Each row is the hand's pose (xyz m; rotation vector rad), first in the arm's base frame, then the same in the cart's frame.
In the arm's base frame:
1: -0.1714 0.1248 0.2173 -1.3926 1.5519 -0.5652
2: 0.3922 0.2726 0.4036 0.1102 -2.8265 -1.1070
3: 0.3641 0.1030 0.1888 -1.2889 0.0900 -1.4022
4: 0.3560 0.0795 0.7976 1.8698 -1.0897 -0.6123
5: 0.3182 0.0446 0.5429 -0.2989 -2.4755 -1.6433
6: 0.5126 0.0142 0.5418 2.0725 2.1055 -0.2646
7: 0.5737 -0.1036 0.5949 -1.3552 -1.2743 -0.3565
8: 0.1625 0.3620 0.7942 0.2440 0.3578 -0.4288
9: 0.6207 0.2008 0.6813 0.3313 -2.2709 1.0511
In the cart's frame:
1: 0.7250 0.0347 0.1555 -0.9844 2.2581 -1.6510
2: 1.2204 -0.2841 0.3202 1.3261 2.7149 0.2097
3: 1.0004 -0.4204 0.2270 -1.9645 0.4703 -2.2745
4: 1.2013 -0.1709 0.7453 0.7031 -1.8377 -0.8006
5: 1.0609 -0.2603 0.5458 1.4880 2.2686 0.7299
6: 1.1476 -0.4309 0.5913 2.4815 0.7073 -1.0095
7: 1.1143 -0.5070 0.7076 -2.4389 -0.5215 -0.5548
8: 1.3001 0.1012 0.5623 -0.2211 0.2035 -1.4907
9: 1.3978 -0.3838 0.6254 -0.8431 -1.5421 1.0179

